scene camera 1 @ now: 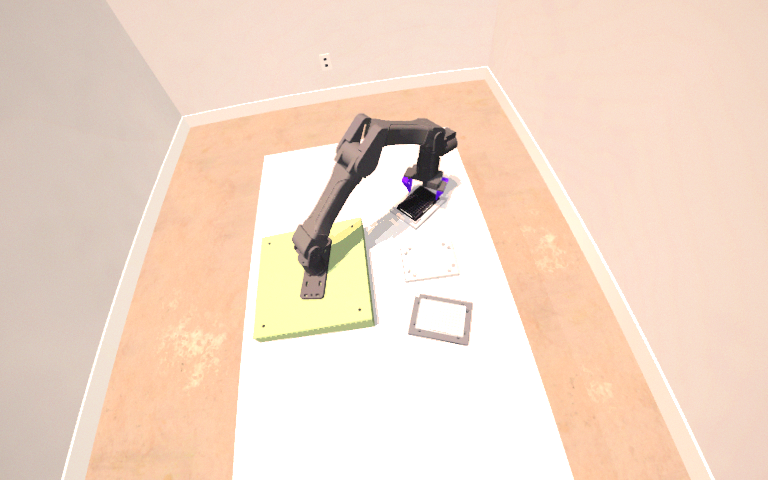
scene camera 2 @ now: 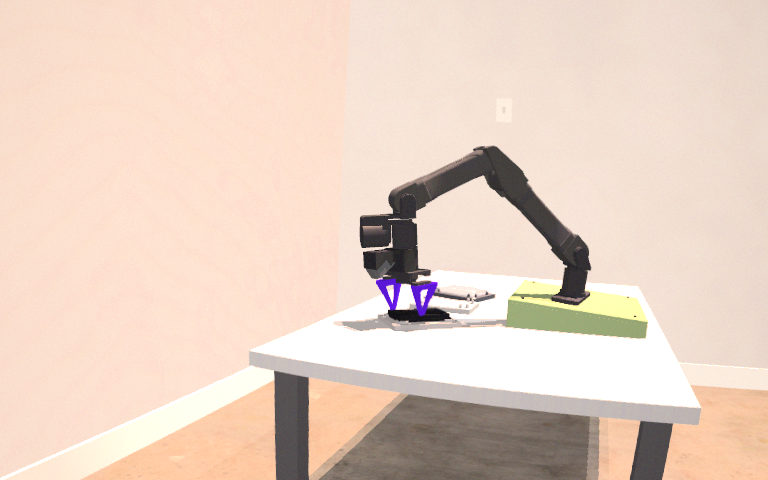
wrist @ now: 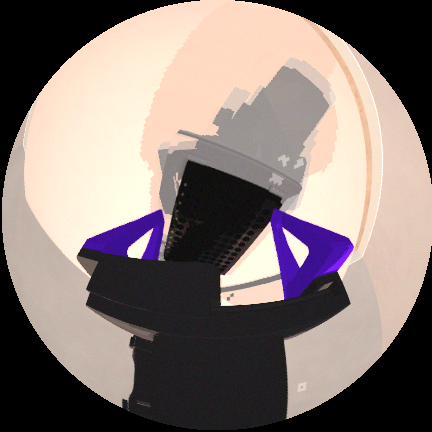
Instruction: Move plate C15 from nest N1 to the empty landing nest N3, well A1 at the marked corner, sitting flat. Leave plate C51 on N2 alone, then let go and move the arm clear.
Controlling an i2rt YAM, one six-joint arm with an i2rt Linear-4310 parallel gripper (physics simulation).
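Note:
A black well plate [scene camera 1: 417, 204] [scene camera 2: 434, 315] [wrist: 220, 210] lies on the pale far nest [scene camera 1: 416, 224] [scene camera 2: 403, 326] [wrist: 240, 166]. My gripper [scene camera 1: 424, 190] [scene camera 2: 407, 311] [wrist: 217, 214] is open, with its purple fingertips low on either side of one end of the plate. In the wrist view the right fingertip appears close to the plate's edge; contact cannot be told. A white nest [scene camera 1: 431, 277] [scene camera 2: 467, 309] with corner pegs stands in the middle. A grey nest [scene camera 1: 440, 337] [scene camera 2: 488, 296] has a white inner area; whether that is a plate is unclear. Labels and well A1 are unreadable.
The arm base stands on a yellow-green block [scene camera 1: 345, 294] [scene camera 2: 577, 322] beside the row of nests. The white table [scene camera 1: 390, 407] [scene camera 2: 481, 362] has a side edge close beyond the far nest. Walls stand beyond the table.

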